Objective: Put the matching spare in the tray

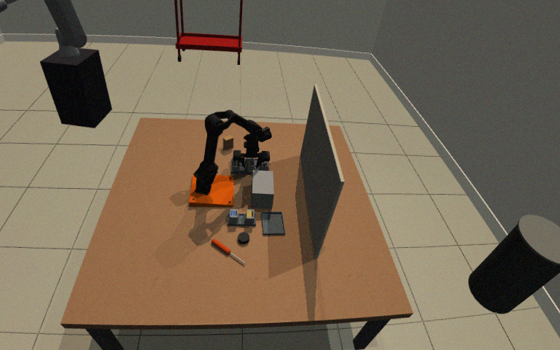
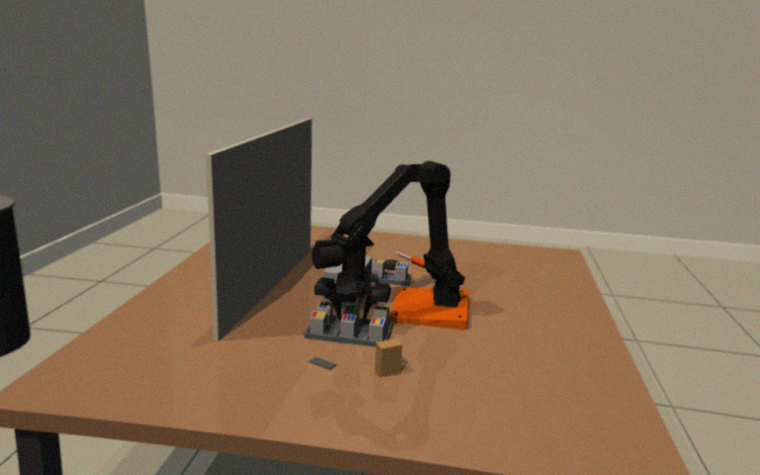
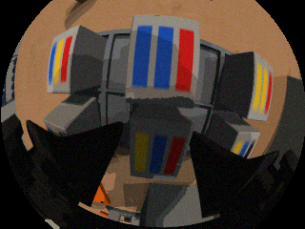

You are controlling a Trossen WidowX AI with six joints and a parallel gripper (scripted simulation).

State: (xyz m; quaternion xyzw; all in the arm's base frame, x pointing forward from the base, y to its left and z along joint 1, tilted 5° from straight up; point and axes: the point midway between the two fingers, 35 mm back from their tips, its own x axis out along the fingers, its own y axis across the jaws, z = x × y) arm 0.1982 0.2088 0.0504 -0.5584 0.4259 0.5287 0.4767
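Now: gripper tip 16 cm short of the dark grey tray, 34 cm to the left of it and 2 cm above it. The rest, counted from my gripper tip: wooden block: 16 cm behind, 17 cm to the left, 2 cm above; grey mounted unit: 8 cm ahead, 17 cm to the right, 3 cm above; grey spare: 2 cm above.
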